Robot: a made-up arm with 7 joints.
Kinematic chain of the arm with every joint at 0, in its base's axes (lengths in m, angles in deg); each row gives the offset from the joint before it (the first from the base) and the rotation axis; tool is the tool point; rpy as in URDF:
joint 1: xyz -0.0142 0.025 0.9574 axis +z
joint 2: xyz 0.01 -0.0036 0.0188 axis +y
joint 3: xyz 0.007 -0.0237 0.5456 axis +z
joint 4: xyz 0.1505 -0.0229 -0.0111 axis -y
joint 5: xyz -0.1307 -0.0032 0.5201 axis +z
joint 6: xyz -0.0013 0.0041 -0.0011 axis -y
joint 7: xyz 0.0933 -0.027 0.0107 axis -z
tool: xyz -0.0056 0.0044 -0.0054 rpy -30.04 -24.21 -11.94
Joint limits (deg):
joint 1: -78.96..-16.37
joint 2: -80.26..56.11
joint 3: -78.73..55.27
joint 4: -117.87..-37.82
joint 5: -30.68..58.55
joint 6: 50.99..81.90
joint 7: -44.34..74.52
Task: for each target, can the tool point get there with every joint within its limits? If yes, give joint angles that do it. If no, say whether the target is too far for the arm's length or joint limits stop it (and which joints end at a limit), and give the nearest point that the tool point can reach.
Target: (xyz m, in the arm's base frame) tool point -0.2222 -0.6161 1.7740
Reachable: yes | joints -33.90 -17.64 -54.25 -83.49 20.51 72.22 -6.50
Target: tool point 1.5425 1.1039 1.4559
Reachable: no: too far | nearest point 0.9352 0.3316 1.3075 | short by 0.994 m
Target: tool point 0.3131 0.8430 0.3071
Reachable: no: joint limits stop it (at a limit: joint 1, joint 2, joint 3, joint 4, joint 7) | nearest point 0.6405 0.4085 0.7976 | short by 0.733 m
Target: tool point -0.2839 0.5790 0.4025
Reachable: no: joint limits stop it (at a limit: joint 1, joint 2, joint 3, joint 4, joint 5, joint 6, joint 7) | nearest point -0.6686 0.9497 1.1770 | short by 0.941 m
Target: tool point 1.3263 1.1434 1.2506
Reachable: no: too far | nearest point 0.8985 0.3698 1.1957 | short by 0.886 m
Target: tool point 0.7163 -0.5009 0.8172
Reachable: yes | joints -21.64 41.80 -11.40 -108.07 2.72 77.52 32.06
